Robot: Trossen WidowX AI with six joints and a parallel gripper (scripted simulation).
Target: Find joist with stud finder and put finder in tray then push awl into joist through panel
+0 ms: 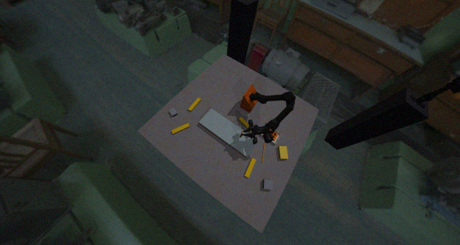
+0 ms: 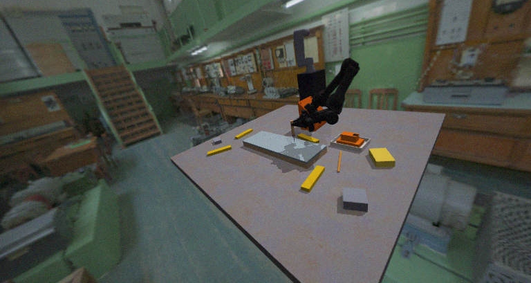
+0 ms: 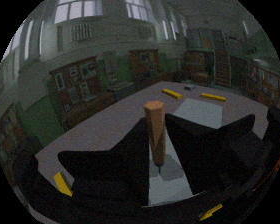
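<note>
Right now the awl is 60 mm below my gripper tip. The rest, counted from my gripper tip: stud finder: 240 mm behind, 200 mm to the left, 130 mm below; then thin orange stick: 230 mm to the left, 170 mm below, 60 mm behind; then tray: 240 mm behind, 180 mm to the left, 160 mm below.
</note>
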